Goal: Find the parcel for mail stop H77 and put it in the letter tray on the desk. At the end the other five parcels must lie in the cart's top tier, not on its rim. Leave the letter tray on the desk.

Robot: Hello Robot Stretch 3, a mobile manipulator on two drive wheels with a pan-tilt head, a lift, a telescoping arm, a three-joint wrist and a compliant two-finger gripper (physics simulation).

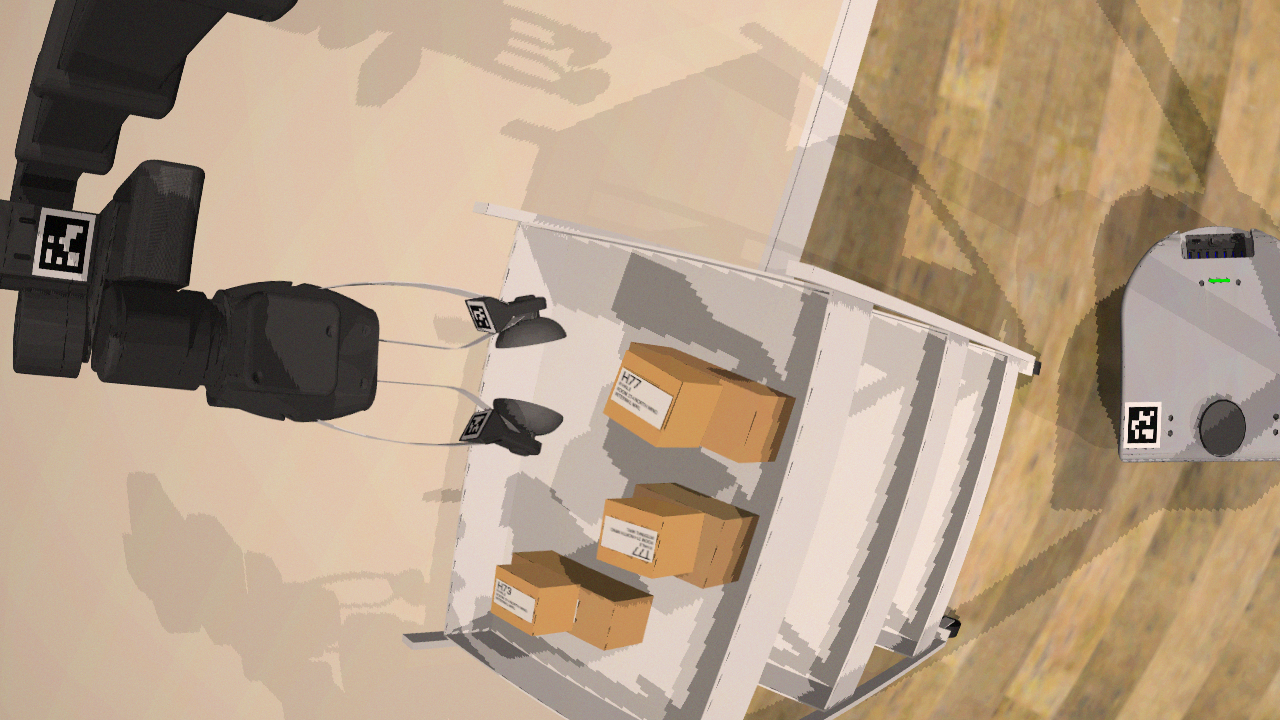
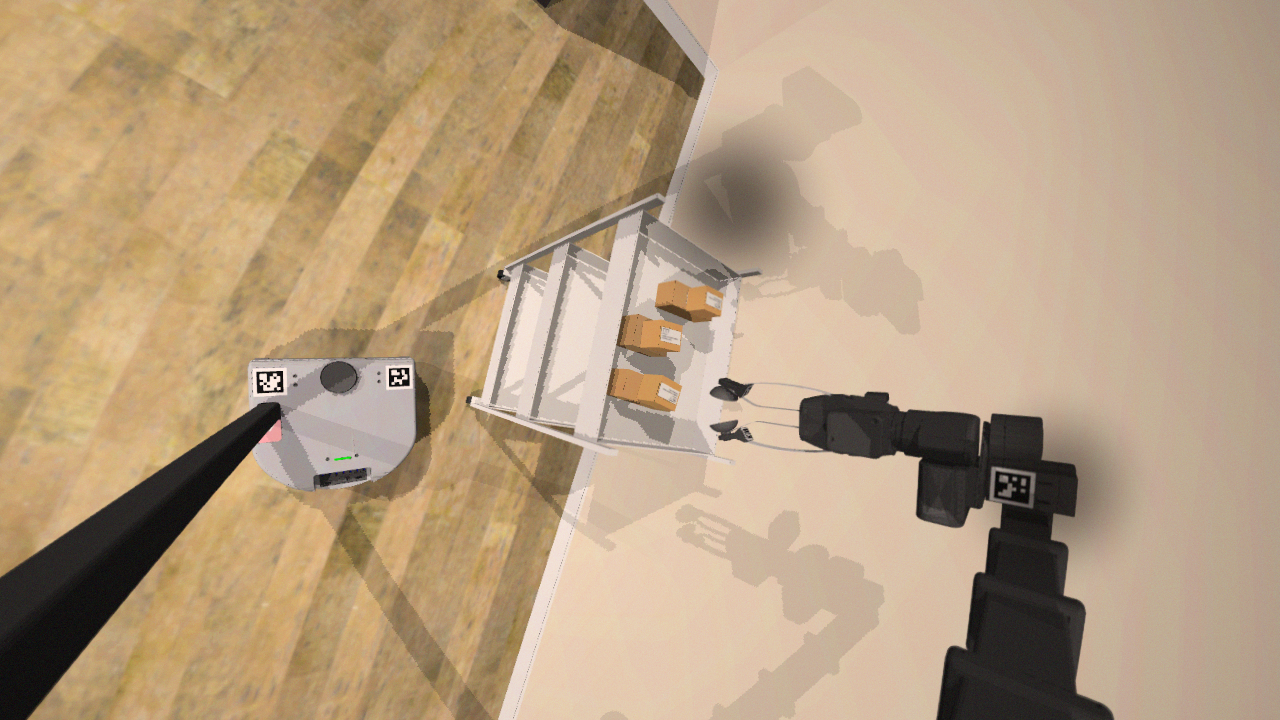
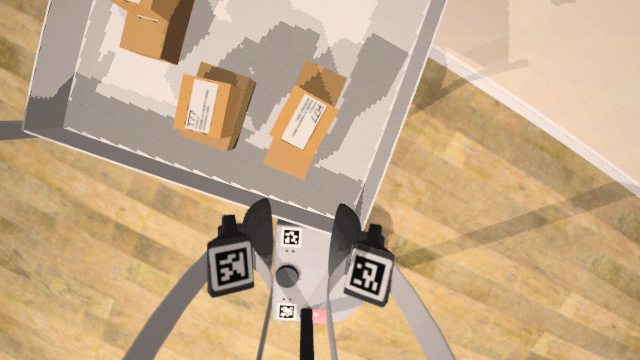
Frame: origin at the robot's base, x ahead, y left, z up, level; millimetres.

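Seen in the pictures: gripper, fingertip midpoint: (image 1: 553, 378) (image 2: 712, 407); robot's base, origin of the base link: (image 1: 1218, 425) (image 2: 338, 375).
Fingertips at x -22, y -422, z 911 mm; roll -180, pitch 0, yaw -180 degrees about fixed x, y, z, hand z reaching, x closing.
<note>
Pixels of each thing's top centre, then the offset from my fingertips to it. "spot": a spot on its surface instead.
- parcel labelled H77, middle of its top: (image 1: 640, 398) (image 2: 668, 393) dx +4, dy -60, dz -146 mm
- cart's top tier, surface spot: (image 1: 796, 501) spot: dx +77, dy +40, dz -205 mm
- parcel labelled T77, middle of its top: (image 1: 628, 539) (image 2: 671, 336) dx +109, dy -68, dz -148 mm
- second lower parcel, middle of its top: (image 1: 668, 536) (image 2: 653, 336) dx +111, dy -70, dz -198 mm
- parcel labelled H73, middle of its top: (image 1: 513, 600) (image 2: 714, 301) dx +184, dy -194, dz -146 mm
The parcel labelled H77 (image 1: 648, 398) (image 2: 662, 392) (image 3: 304, 120) lies on another parcel (image 1: 760, 420) (image 3: 287, 162) in the cart's top tier (image 1: 796, 501) (image 3: 398, 120). Beside it a parcel labelled T77 (image 1: 644, 537) (image 3: 202, 107) lies on a second lower parcel (image 1: 729, 546) (image 3: 242, 112). At the far end a parcel labelled H73 (image 1: 528, 595) lies on a third (image 1: 617, 617) (image 3: 150, 40). The lower labels are hidden. My gripper (image 1: 531, 374) (image 2: 723, 409) (image 3: 302, 226) is open and empty, above the tier near its wall side, apart from the parcels. Letter tray and desk do not show.
My base (image 1: 1190, 358) (image 2: 332, 425) stands on the wooden floor in front of the cart, with the mast (image 2: 134, 555) rising from it. The cart's lower tiers (image 2: 568, 344) face it. A beige wall (image 1: 340, 537) (image 2: 1029, 223) stands behind the cart.
</note>
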